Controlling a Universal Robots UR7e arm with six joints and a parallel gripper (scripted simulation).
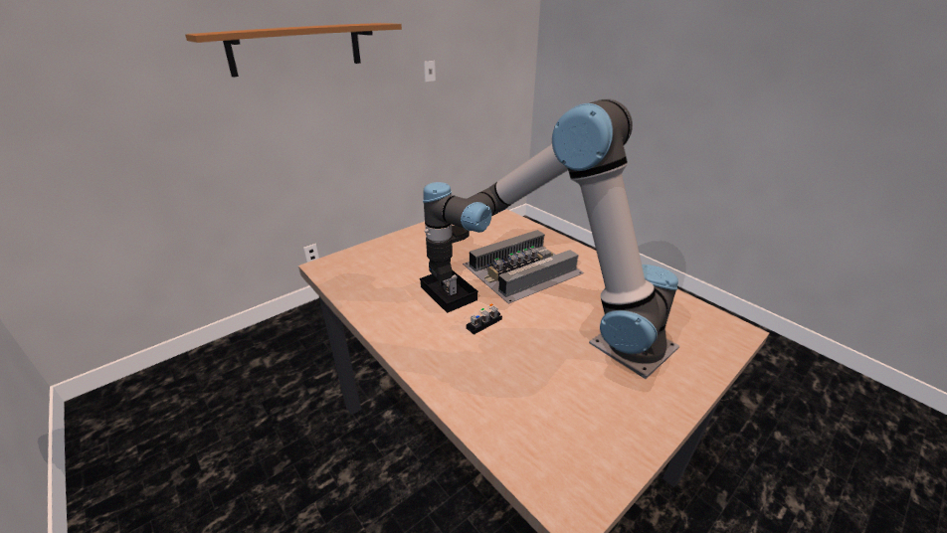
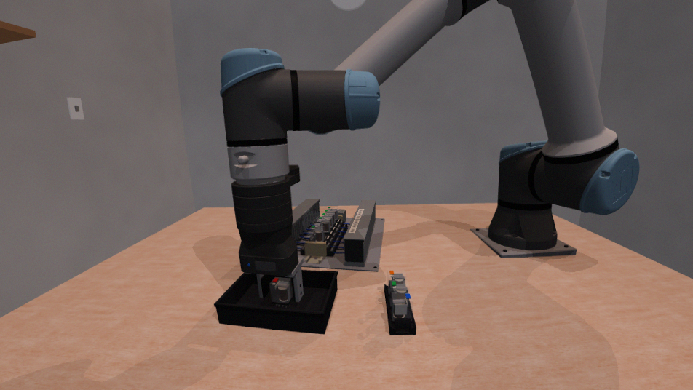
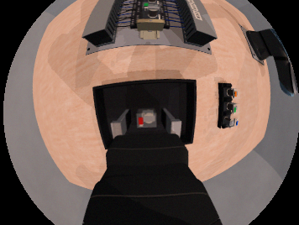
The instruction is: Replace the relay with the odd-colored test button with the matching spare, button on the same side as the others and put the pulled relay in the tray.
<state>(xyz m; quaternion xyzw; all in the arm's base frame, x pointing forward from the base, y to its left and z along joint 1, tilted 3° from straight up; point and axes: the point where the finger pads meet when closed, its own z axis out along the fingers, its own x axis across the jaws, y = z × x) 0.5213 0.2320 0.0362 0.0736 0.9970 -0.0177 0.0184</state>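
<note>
My hand is 10 mm above the relay. Also, from my hand: black tray (20 mm below).
</note>
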